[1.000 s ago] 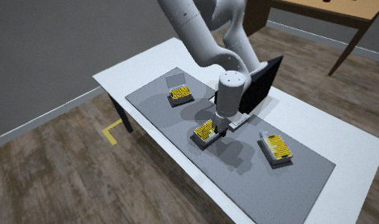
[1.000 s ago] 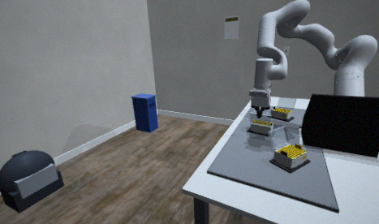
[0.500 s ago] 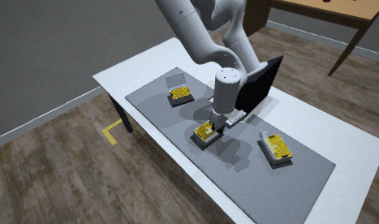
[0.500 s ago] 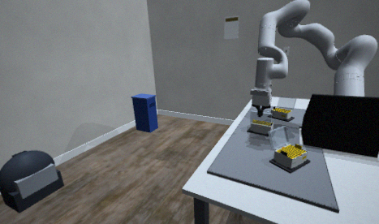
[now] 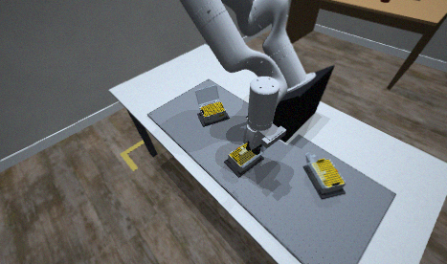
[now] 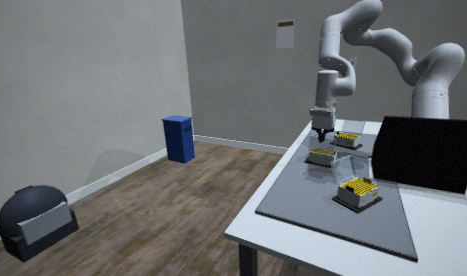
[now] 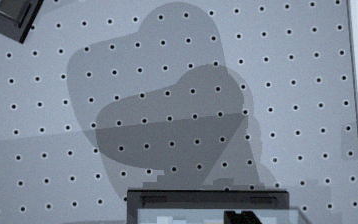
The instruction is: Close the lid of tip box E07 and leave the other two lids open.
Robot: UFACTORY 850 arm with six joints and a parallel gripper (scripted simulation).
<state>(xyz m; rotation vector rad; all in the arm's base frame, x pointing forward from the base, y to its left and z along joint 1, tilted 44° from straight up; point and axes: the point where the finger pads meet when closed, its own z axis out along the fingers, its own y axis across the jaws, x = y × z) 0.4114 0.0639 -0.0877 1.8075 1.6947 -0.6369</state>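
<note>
Now: hand 50 mm above the clear lid and 20 mm to the left of it. From my hand the other things lie so: tip box lid: 210 mm to the left, 120 mm behind, 50 mm below; then tip box: 230 mm to the left, 170 mm behind, 80 mm below.
</note>
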